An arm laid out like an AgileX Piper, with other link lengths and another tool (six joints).
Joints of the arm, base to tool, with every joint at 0 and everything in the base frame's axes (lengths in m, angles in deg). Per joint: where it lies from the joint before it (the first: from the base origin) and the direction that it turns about. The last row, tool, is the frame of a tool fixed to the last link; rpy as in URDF.
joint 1: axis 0 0 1 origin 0 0 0.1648
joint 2: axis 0 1 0 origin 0 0 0
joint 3: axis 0 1 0 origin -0.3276 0 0.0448
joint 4: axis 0.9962 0 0.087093 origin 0.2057 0 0.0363
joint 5: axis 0 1 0 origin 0 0 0
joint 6: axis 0.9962 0 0.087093 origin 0.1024 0 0.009
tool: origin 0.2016 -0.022 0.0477 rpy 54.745 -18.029 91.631
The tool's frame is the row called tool.
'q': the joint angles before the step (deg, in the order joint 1, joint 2, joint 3, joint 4, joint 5, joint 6). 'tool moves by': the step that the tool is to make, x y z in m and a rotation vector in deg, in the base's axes. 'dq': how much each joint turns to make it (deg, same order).
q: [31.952 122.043 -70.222 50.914 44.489 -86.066]
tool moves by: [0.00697 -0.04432 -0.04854 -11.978 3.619 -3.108]
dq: [0.000 3.961 -3.958 -15.764 1.333 17.479]
